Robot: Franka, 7 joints.
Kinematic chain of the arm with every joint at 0, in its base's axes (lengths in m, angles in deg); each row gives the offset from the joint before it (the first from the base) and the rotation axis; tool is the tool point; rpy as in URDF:
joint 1: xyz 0 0 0.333 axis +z
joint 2: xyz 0 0 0 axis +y
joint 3: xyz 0 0 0.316 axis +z
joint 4: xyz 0.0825 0 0 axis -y
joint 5: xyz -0.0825 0 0.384 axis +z
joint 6: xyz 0 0 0 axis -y
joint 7: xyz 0.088 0 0 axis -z
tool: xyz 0 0 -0.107 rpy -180 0 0
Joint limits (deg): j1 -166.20..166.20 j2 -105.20..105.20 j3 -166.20..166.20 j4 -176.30..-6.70 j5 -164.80..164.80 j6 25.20..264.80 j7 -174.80..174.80
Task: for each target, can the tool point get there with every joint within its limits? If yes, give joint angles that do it. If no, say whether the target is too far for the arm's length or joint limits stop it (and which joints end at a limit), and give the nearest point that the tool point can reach.
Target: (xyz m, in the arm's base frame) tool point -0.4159 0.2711 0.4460
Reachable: yes | joints 50.62 3.57 87.77 -116.46 43.24 82.63 -60.54
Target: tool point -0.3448 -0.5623 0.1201
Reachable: yes | joints 23.77 -72.89 -120.31 -88.02 71.15 211.39 41.49
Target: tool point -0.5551 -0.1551 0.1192
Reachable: yes | joints 59.33 -48.36 137.30 -115.24 116.19 139.05 -4.17
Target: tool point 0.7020 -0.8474 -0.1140
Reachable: no: too far | nearest point 0.5071 -0.6121 0.0101 | short by 0.330 m
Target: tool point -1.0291 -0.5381 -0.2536
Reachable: no: too far | nearest point -0.6786 -0.3548 -0.0538 | short by 0.443 m
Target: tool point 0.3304 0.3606 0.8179
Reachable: yes | joints 97.43 78.75 -135.91 -78.13 -11.54 96.27 82.07
